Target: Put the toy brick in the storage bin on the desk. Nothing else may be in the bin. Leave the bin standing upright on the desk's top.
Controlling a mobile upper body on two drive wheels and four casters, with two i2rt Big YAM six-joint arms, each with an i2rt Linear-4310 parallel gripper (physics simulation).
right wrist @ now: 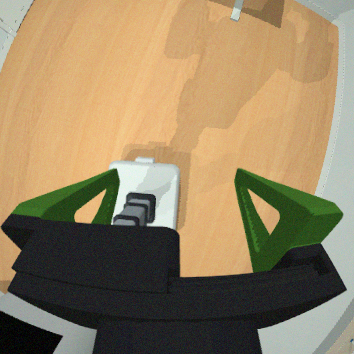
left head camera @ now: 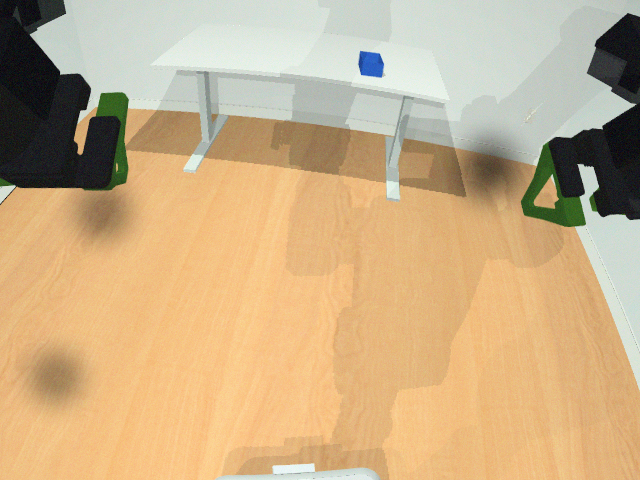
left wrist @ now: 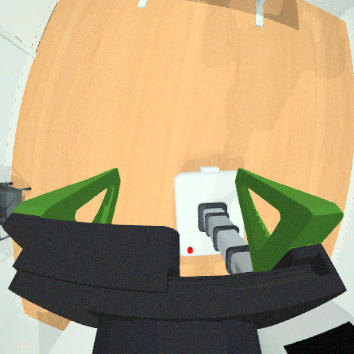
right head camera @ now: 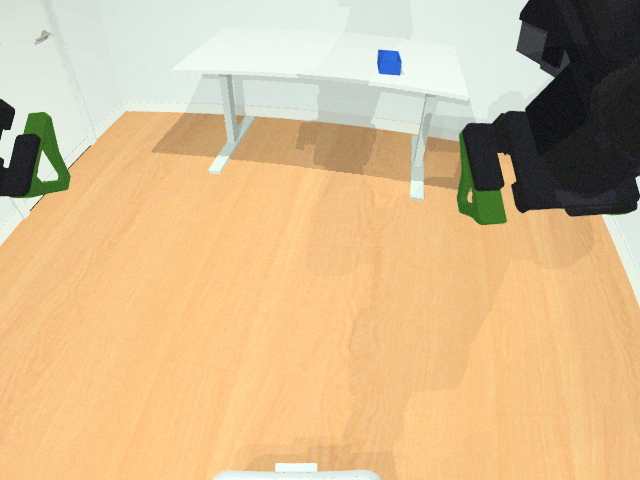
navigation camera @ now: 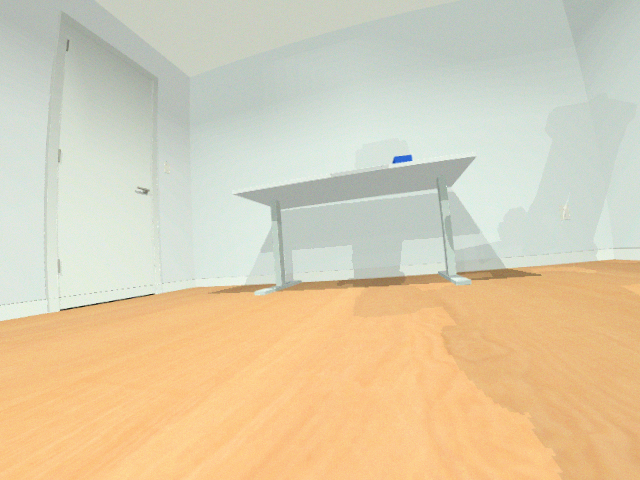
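A blue open-topped storage bin stands upright on the right part of the white desk, across the room. Its floor is hidden by its walls, so I cannot tell what it holds. The toy brick does not show in these views. My left gripper is open with its green fingers wide apart, and so is my right gripper. Both are empty and far from the desk, held up at the two sides of the head views.
The desk stands on two grey legs with feet near the back wall. A closed door is at the left. My white base is below the grippers. Shadows lie across the wooden floor.
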